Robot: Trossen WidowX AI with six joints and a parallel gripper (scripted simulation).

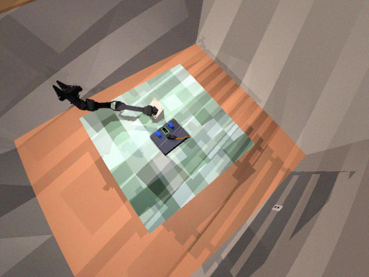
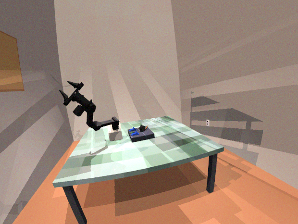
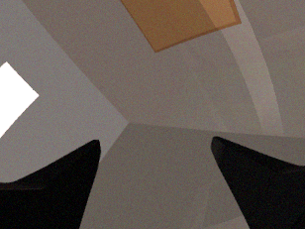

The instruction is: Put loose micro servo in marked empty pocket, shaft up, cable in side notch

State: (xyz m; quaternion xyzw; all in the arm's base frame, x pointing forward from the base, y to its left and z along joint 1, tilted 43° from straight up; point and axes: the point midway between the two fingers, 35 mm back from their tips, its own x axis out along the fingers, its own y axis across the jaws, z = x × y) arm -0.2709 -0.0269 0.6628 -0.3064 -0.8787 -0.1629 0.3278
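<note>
Right now my gripper tip is 630 mm short of the dark deck, 590 mm above it and 420 mm to the right of it.
</note>
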